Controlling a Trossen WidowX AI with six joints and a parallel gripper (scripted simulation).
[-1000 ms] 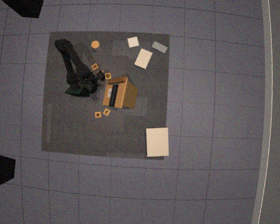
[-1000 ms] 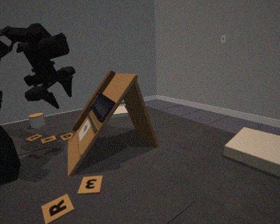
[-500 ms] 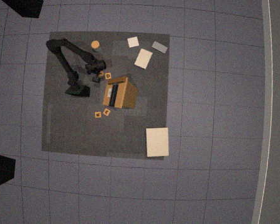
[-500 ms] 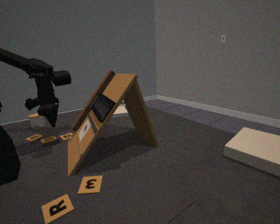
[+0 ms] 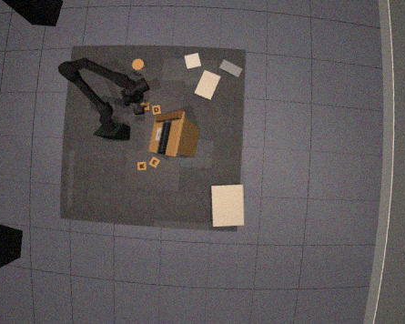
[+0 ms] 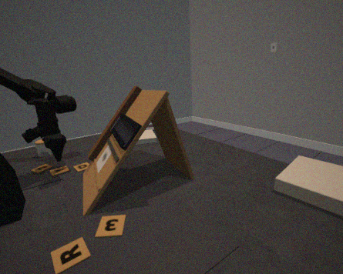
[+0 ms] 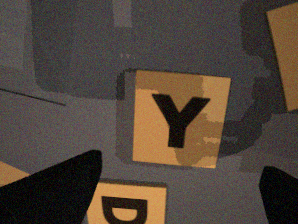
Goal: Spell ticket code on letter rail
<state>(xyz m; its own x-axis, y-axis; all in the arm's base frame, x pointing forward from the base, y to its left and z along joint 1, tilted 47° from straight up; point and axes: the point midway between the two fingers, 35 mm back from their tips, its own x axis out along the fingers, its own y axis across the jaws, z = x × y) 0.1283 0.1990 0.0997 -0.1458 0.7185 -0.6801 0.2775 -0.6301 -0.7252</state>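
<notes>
Right now the letter tile d is 8 cm ahead of my gripper tip, 5 cm below it and 1 cm to the right of it. Round my gripper tip: white ticket (18 cm to the right, 16 cm ahead, 4 cm above); small round pot (26 cm to the left, 9 cm behind, 2 cm below); letter tile (37 cm to the right, 14 cm ahead, 5 cm below).
</notes>
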